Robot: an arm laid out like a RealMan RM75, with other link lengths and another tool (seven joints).
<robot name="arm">
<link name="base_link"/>
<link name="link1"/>
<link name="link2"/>
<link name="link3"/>
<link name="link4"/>
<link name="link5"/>
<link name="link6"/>
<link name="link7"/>
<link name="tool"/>
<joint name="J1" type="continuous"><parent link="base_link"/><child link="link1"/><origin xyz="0 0 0.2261"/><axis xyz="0 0 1"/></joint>
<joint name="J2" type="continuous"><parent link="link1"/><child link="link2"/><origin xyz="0 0 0"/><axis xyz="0 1 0"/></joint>
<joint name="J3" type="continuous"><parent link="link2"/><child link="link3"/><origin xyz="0 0 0.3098"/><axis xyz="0 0 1"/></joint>
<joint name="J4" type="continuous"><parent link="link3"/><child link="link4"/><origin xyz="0 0 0"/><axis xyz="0 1 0"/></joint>
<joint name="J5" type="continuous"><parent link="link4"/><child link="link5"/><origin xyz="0 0 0.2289"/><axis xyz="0 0 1"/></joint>
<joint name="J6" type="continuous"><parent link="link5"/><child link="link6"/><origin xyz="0 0 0"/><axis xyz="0 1 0"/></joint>
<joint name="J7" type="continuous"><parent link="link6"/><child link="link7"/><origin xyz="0 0 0.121"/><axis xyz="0 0 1"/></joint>
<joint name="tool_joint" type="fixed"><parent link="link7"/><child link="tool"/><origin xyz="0.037 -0.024 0.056" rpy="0 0.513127 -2.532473"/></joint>
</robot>
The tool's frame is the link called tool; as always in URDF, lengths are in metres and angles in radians. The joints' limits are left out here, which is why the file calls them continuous.
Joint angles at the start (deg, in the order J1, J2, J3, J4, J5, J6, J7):
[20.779 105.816 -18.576 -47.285 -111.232 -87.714 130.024]
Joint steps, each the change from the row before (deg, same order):
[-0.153 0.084 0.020 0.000 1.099 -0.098 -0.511]
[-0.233 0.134 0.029 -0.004 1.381 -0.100 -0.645]
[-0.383 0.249 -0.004 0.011 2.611 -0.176 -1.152]
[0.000 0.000 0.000 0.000 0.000 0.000 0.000]
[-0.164 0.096 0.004 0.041 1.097 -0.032 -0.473]
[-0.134 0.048 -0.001 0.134 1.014 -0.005 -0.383]
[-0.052 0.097 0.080 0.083 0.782 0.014 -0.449]
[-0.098 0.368 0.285 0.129 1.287 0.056 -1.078]
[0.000 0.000 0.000 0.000 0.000 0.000 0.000]
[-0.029 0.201 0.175 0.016 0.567 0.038 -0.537]
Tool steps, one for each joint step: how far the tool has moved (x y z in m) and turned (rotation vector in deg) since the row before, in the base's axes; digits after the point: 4 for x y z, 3 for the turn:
[-0.0016 0.0005 0.0010 0.778 0.268 0.723]
[-0.0017 0.0003 0.0012 1.004 0.342 0.845]
[-0.0036 0.0009 0.0023 1.876 0.668 1.591]
[0.0000 0.0000 0.0000 0.000 0.000 0.000]
[-0.0013 0.0003 0.0011 0.822 0.296 0.605]
[-0.0011 0.0004 0.0010 0.742 0.352 0.497]
[-0.0010 0.0007 0.0007 0.686 0.200 0.473]
[-0.0015 0.0009 0.0000 1.320 0.265 0.837]
[0.0000 0.0000 0.0000 0.000 0.000 0.000]
[-0.0007 0.0005 0.0000 0.661 0.074 0.387]

